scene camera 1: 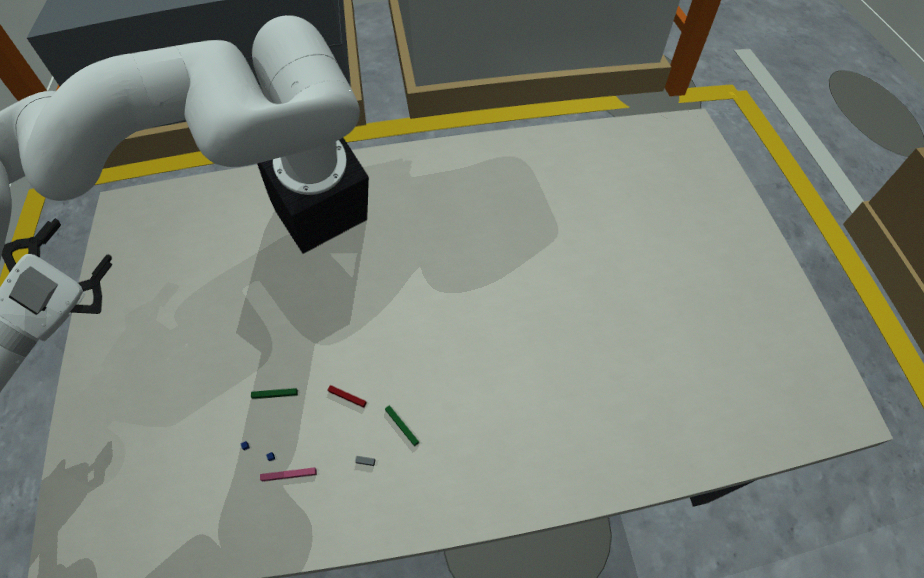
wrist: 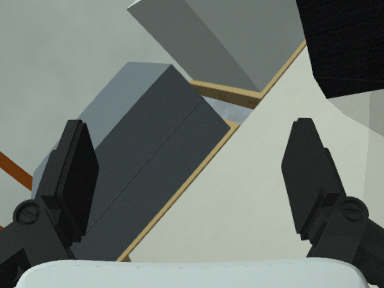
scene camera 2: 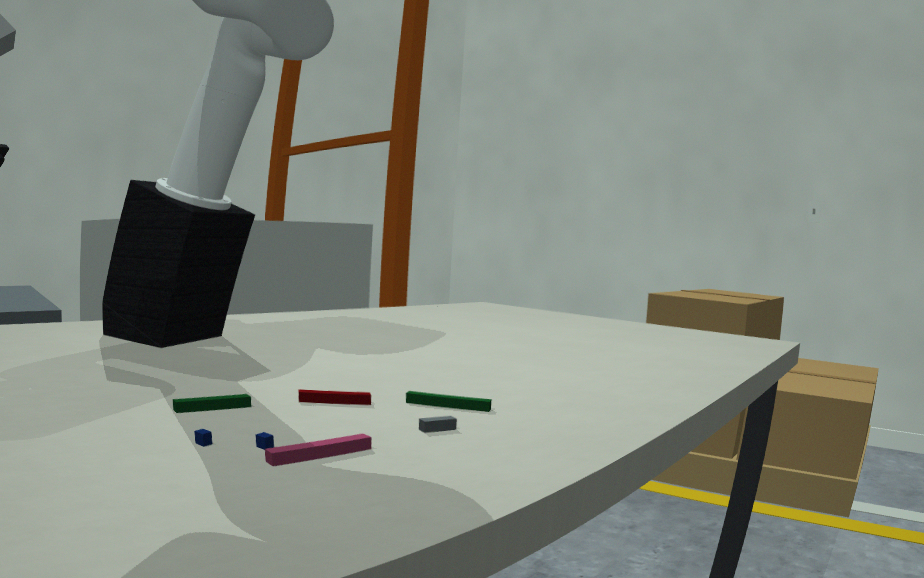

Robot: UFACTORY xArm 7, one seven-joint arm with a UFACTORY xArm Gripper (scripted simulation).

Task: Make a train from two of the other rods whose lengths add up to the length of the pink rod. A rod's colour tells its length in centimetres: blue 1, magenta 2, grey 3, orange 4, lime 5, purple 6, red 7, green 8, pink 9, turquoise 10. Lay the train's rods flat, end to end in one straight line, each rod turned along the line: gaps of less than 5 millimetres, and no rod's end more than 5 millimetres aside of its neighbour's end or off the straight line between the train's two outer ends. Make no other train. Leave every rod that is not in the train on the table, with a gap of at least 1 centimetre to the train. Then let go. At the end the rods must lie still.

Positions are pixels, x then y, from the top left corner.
Labels:
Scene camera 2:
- green rod: 185,405
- red rod: 309,396
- green rod: 467,403
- pink rod: 295,453

